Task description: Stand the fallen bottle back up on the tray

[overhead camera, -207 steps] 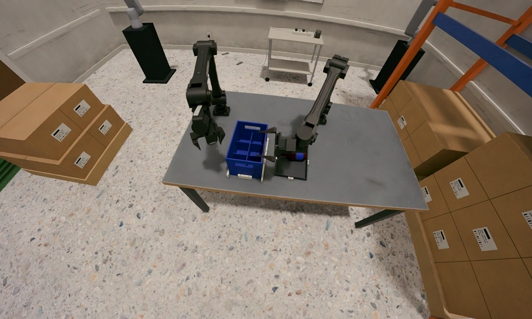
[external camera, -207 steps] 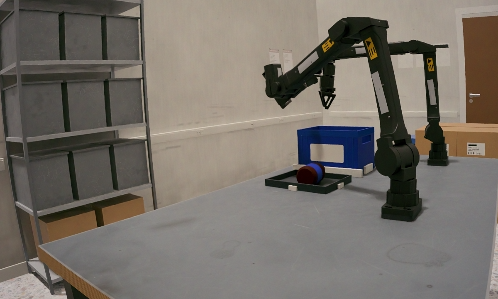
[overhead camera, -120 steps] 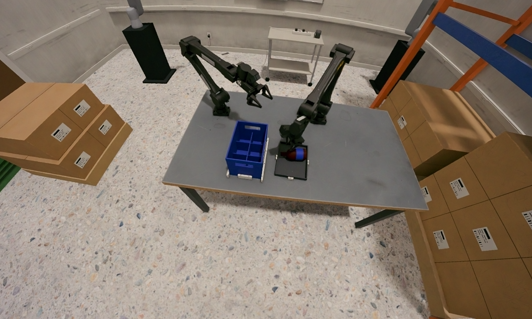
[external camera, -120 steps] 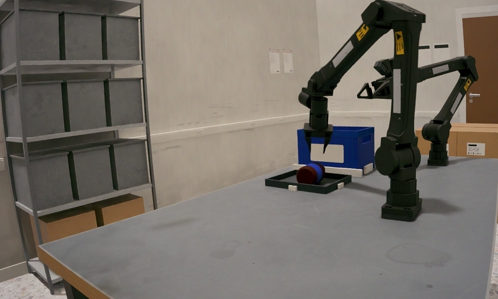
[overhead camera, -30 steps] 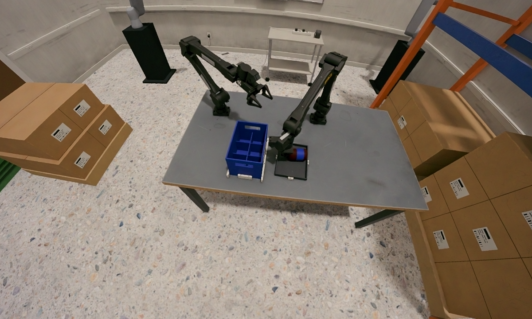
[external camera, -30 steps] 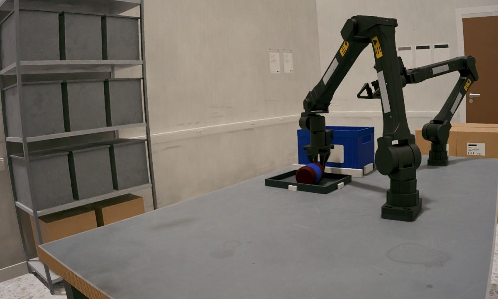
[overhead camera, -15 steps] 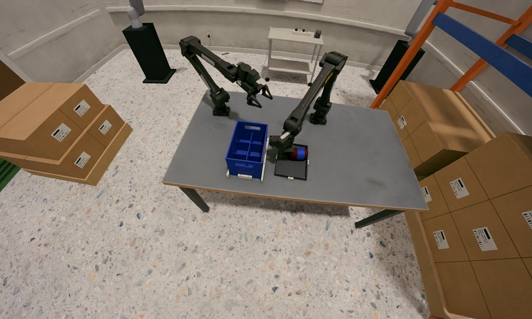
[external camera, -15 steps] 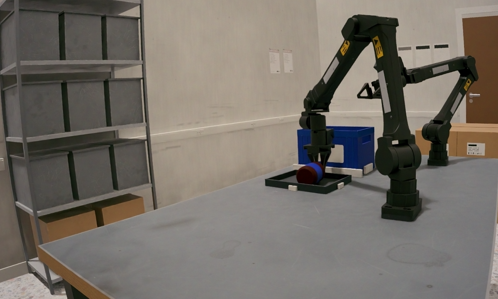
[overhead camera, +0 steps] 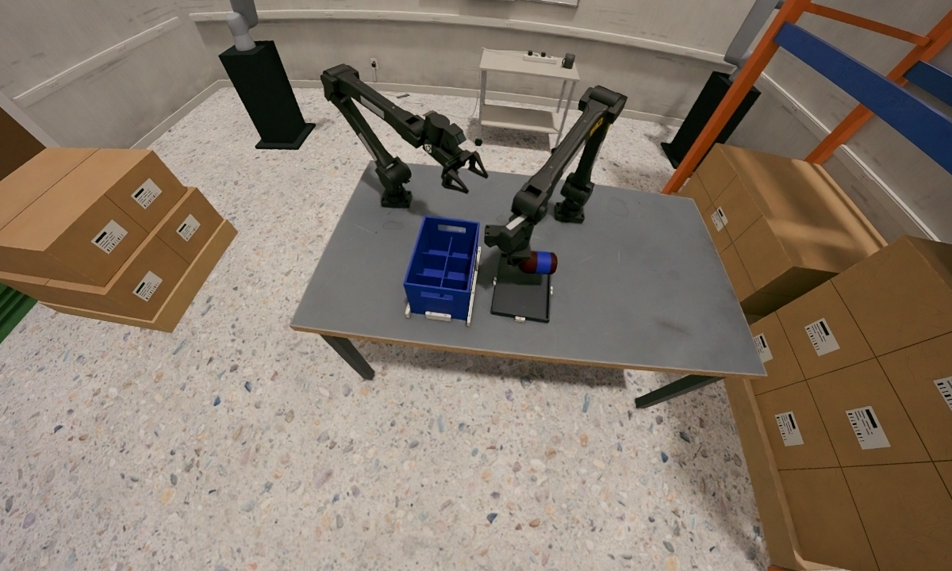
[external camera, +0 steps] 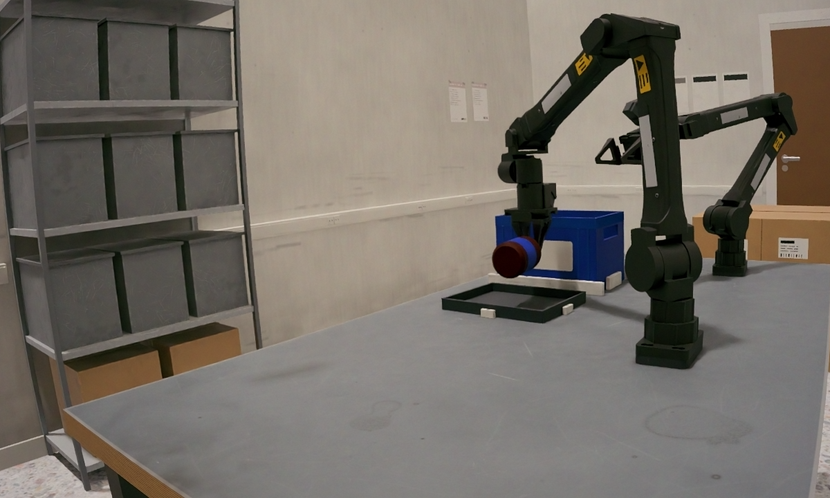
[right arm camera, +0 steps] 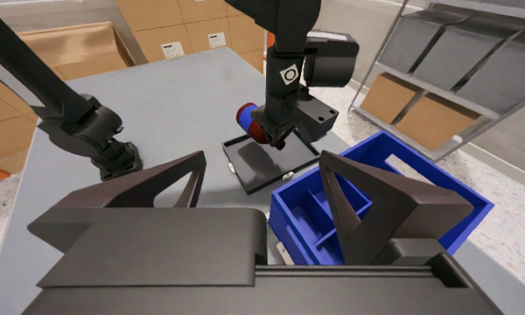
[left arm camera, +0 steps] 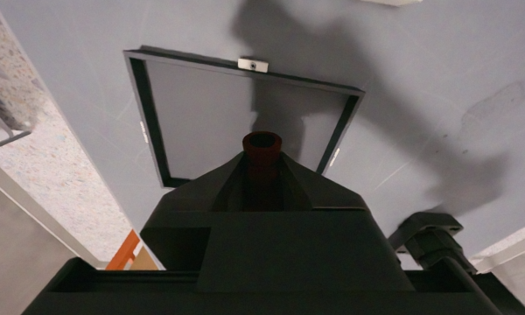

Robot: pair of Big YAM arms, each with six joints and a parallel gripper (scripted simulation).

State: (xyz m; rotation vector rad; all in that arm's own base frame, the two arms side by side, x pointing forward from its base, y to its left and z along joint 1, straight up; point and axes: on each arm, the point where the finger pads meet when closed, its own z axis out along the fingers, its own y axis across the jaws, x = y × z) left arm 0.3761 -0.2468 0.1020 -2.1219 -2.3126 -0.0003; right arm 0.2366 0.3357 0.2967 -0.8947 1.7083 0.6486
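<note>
My left gripper is now 50 mm to the right of the bottle. The rest, counted from my left hand: blue crate (220 mm to the right, 30 mm below, 30 mm ahead); black tray (100 mm below, 50 mm to the left, 20 mm ahead).
</note>
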